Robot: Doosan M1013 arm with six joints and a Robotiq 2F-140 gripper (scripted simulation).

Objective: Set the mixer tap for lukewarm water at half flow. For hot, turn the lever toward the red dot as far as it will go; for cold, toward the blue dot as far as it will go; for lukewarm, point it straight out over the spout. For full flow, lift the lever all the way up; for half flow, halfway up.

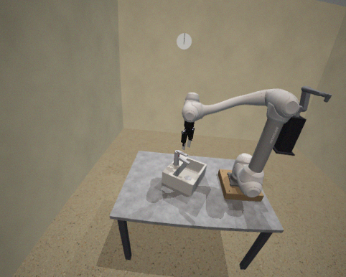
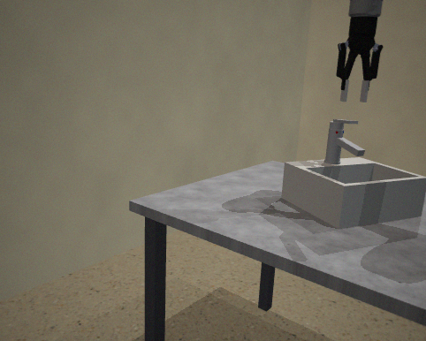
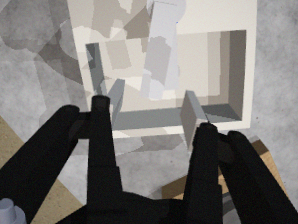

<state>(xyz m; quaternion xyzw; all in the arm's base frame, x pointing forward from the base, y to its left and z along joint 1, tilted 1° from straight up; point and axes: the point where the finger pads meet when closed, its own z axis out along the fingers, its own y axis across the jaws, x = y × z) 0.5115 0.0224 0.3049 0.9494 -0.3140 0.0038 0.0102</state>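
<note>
Right now the lever is 3 cm ahead of my hand, 2 cm to the right of it and 10 cm below it. From my hand the other things lie so: grey mixer tap (5 cm ahead, 4 cm to the right, 14 cm below); then white basin (4 cm behind, 1 cm to the right, 33 cm below).
</note>
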